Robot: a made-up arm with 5 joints. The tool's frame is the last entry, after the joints.
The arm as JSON. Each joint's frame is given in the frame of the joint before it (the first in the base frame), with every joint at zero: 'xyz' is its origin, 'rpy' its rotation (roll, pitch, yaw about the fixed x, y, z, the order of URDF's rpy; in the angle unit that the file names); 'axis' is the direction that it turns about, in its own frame. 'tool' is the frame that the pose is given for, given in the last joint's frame.
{
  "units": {
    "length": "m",
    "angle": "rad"
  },
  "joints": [
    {
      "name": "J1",
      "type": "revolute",
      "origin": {
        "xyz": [
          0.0,
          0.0,
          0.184
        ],
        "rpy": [
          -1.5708,
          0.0,
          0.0
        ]
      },
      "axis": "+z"
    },
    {
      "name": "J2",
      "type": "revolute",
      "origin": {
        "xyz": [
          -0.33,
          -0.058,
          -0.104
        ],
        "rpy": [
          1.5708,
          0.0,
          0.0
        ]
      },
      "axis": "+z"
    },
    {
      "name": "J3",
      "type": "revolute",
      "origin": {
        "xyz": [
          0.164,
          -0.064,
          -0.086
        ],
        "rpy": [
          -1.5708,
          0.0,
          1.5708
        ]
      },
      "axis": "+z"
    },
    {
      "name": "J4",
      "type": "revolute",
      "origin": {
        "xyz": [
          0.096,
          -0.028,
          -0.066
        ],
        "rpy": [
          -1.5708,
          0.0,
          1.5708
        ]
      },
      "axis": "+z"
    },
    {
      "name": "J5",
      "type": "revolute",
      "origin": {
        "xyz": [
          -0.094,
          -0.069,
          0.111
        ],
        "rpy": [
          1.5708,
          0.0,
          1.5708
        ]
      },
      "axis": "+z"
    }
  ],
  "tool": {
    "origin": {
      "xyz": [
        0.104,
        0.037,
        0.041
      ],
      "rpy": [
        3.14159,
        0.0,
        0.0
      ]
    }
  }
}
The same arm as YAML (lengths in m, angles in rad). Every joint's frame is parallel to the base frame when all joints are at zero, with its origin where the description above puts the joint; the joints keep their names.
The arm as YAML. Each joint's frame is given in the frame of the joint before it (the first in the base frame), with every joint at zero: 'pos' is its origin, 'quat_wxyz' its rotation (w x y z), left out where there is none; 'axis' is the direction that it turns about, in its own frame. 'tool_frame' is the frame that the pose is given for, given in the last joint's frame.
length_unit: m
angle_unit: rad
joints:
  - joint: J1
    pos: [0.0, 0.0, 0.184]
    axis: [0.0, 1.0, 0.0]
  - joint: J2
    pos: [-0.33, -0.104, 0.058]
    axis: [0.0, 0.0, 1.0]
  - joint: J3
    pos: [0.164, -0.064, -0.086]
    axis: [-1.0, 0.0, 0.0]
  - joint: J4
    pos: [0.066, 0.096, 0.028]
    axis: [0.0, -1.0, 0.0]
  - joint: J5
    pos: [-0.069, -0.111, 0.094]
    axis: [0.0, 0.0, -1.0]
tool_frame:
  pos: [0.104, -0.037, -0.041]
  quat_wxyz: [1.0, -0.000001, -0.000004, 0.000004]

